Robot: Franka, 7 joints.
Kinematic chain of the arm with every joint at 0, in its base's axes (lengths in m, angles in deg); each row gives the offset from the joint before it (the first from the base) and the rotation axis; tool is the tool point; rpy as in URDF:
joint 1: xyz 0 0 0.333 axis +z
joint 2: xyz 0 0 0 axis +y
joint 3: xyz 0 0 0.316 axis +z
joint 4: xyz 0.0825 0 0 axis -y
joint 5: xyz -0.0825 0 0.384 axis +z
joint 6: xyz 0 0 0 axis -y
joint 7: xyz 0.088 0 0 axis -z
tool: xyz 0 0 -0.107 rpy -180 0 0
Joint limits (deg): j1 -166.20..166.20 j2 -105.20..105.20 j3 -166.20..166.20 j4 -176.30..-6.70 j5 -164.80..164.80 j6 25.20..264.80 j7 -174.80..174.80
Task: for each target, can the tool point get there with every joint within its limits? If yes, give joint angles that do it. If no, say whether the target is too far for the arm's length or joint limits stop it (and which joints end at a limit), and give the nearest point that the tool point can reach.
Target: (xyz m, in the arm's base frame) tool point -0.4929 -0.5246 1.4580
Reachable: no: too far | nearest point -0.3166 -0.3370 1.0556 | short by 0.478 m
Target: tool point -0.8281 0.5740 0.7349
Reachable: no: too far | nearest point -0.6549 0.4539 0.6508 | short by 0.227 m
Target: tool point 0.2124 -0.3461 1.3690
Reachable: no: too far | nearest point 0.1638 -0.2668 1.1317 | short by 0.255 m
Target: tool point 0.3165 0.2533 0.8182
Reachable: yes | joints -52.97 -47.64 53.22 -115.89 16.11 224.71 78.71
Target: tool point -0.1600 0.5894 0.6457
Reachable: yes | joints -132.96 -77.20 -76.38 -96.54 110.39 86.78 -45.22
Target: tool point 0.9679 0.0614 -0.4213
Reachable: no: too far | nearest point 0.6844 0.0434 -0.1764 | short by 0.375 m
